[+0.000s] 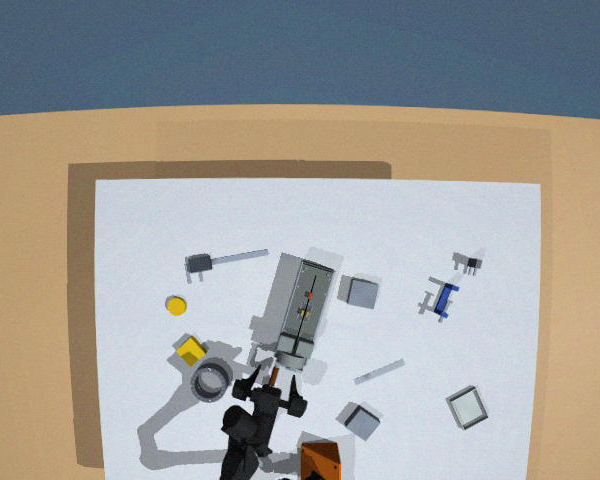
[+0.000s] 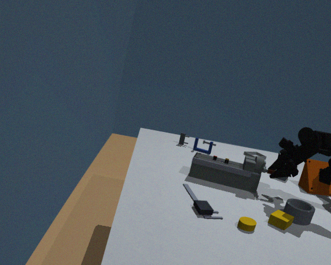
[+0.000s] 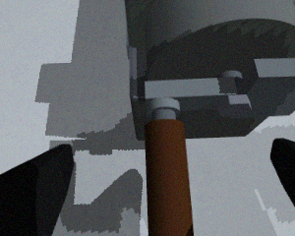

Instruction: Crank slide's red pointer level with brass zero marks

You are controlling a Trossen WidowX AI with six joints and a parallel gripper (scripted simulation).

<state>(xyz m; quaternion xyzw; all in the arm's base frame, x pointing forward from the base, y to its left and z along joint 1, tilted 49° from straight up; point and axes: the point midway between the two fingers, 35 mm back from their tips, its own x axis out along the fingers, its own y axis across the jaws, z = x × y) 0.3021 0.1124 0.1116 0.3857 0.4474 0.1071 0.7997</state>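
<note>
My gripper tip is 20 mm past the brown crank handle, 10 mm to the right of it and 10 mm below it. The rest, counted from my gripper tip: flat grey bar 290 mm to the right, 80 mm below; red pointer 210 mm ahead, 60 mm to the right; yellow block 240 mm to the left, 70 mm below.
</note>
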